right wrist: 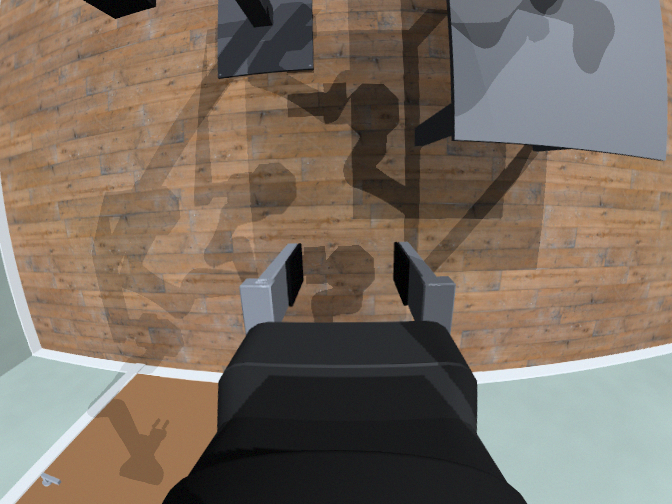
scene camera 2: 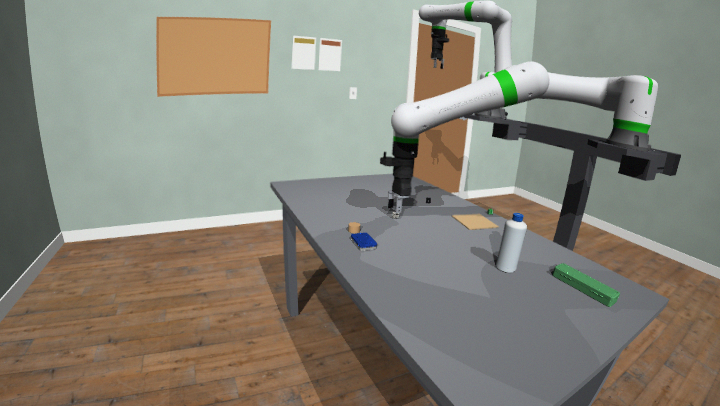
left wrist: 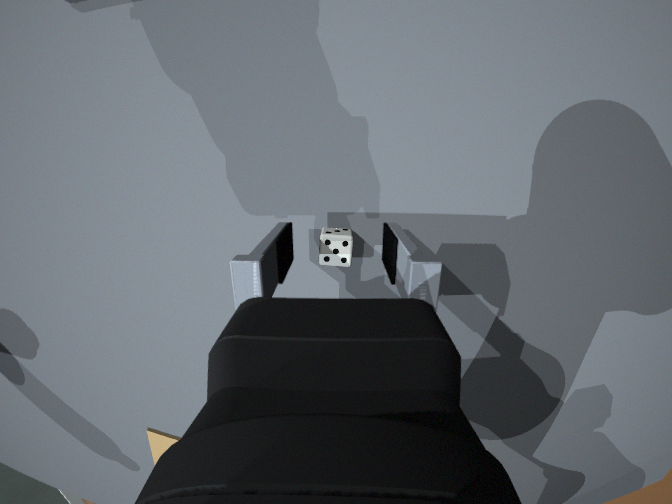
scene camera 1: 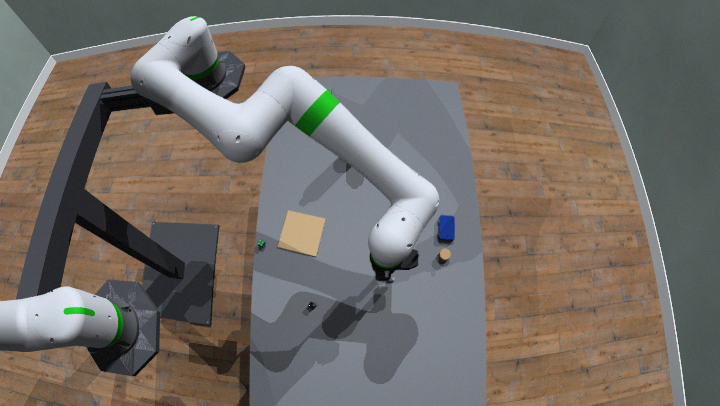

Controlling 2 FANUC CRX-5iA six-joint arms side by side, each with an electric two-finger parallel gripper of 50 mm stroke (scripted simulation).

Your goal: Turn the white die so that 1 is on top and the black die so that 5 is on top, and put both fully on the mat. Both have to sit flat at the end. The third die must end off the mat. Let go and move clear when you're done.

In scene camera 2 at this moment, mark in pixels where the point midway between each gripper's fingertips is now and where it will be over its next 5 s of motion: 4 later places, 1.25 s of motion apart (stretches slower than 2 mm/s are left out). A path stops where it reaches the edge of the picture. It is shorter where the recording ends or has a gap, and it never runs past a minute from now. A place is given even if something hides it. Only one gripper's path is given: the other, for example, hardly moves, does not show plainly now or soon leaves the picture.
My left gripper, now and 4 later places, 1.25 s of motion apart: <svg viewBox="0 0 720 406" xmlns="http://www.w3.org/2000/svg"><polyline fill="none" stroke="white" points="394,210 416,209 476,207 490,201 484,182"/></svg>
